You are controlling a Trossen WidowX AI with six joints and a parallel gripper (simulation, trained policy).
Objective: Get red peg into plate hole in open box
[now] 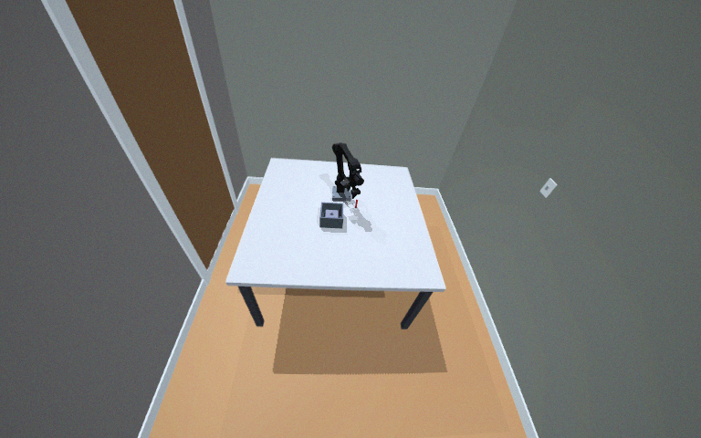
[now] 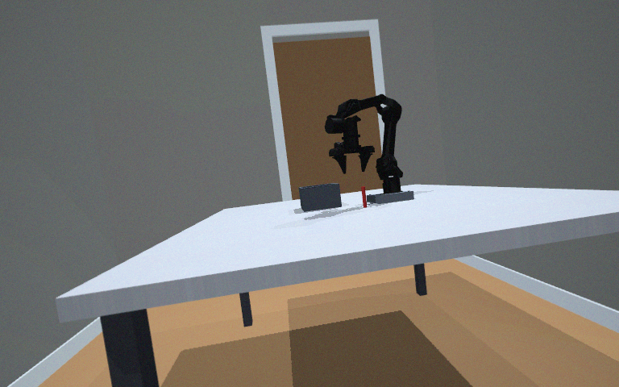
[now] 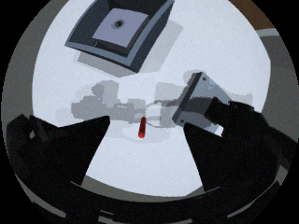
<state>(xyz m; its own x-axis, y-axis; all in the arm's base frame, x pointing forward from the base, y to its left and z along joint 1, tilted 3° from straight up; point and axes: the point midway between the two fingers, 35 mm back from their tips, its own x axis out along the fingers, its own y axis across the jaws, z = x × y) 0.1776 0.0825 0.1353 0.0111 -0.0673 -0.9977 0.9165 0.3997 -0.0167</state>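
Right now my gripper tip is 20 mm past the red peg, 50 mm to the right of it and 100 mm above it. The rest, counted from my gripper tip: dark grey box 140 mm ahead, 120 mm to the right, 110 mm below.
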